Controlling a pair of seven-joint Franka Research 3 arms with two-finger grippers.
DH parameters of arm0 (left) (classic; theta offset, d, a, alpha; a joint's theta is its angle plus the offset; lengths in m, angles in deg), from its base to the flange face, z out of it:
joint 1: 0 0.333 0 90
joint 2: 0 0 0 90
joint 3: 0 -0.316 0.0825 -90
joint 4: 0 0 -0.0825 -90
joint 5: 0 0.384 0 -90
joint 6: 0 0 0.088 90
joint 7: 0 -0.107 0 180
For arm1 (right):
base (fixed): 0 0 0 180
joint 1: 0 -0.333 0 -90
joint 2: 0 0 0 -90
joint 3: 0 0.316 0.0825 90
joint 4: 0 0 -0.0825 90
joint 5: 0 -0.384 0 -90
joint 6: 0 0 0.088 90
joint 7: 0 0.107 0 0
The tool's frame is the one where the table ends.
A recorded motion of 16 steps. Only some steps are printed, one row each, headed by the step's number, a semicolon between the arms.
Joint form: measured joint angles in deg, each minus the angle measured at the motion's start. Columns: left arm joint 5, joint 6, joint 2, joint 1, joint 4, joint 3, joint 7; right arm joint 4, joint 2, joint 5, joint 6, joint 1, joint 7, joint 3.
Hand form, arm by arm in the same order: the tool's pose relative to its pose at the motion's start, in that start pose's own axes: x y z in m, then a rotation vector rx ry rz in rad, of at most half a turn. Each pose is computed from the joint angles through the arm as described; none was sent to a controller.
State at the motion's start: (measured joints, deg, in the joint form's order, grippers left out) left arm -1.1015 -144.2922 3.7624 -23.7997 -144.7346 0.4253 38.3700; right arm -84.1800 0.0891 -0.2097 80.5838 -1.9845 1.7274 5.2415
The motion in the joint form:
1: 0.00 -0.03 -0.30 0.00 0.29 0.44 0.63; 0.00 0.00 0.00 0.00 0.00 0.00 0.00
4: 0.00 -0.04 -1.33 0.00 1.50 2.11 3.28; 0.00 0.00 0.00 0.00 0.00 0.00 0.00
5: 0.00 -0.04 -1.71 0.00 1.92 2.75 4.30; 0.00 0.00 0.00 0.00 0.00 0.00 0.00
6: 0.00 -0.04 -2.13 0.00 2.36 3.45 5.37; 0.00 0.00 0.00 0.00 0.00 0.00 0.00
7: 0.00 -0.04 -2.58 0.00 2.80 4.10 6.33; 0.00 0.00 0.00 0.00 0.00 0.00 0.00
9: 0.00 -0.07 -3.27 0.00 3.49 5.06 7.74; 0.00 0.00 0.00 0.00 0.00 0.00 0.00
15: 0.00 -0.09 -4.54 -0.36 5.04 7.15 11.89; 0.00 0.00 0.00 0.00 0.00 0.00 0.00
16: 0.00 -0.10 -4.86 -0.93 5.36 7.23 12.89; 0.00 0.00 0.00 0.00 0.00 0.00 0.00
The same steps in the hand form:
1: -0.0010 0.0038 0.0005 -0.0002 0.0002 -0.0033; 0.0000 0.0000 0.0000 0.0000 0.0000 0.0000
4: -0.0046 0.0185 0.0009 -0.0027 0.0019 -0.0204; 0.0000 0.0000 0.0000 0.0000 0.0000 0.0000
5: -0.0063 0.0240 0.0013 -0.0036 0.0020 -0.0270; 0.0000 0.0000 0.0000 0.0000 0.0000 0.0000
6: -0.0084 0.0299 0.0019 -0.0043 0.0015 -0.0335; 0.0000 0.0000 0.0000 0.0000 0.0000 0.0000
7: -0.0104 0.0355 0.0027 -0.0049 0.0006 -0.0389; 0.0000 0.0000 0.0000 0.0000 0.0000 0.0000
9: -0.0132 0.0440 0.0039 -0.0064 -0.0004 -0.0469; 0.0000 0.0000 0.0000 0.0000 0.0000 0.0000
15: -0.0219 0.0648 0.0043 -0.0137 -0.0012 -0.0768; 0.0000 0.0000 0.0000 0.0000 0.0000 0.0000
16: -0.0248 0.0699 0.0048 -0.0147 -0.0024 -0.0829; 0.0000 0.0000 0.0000 0.0000 0.0000 0.0000

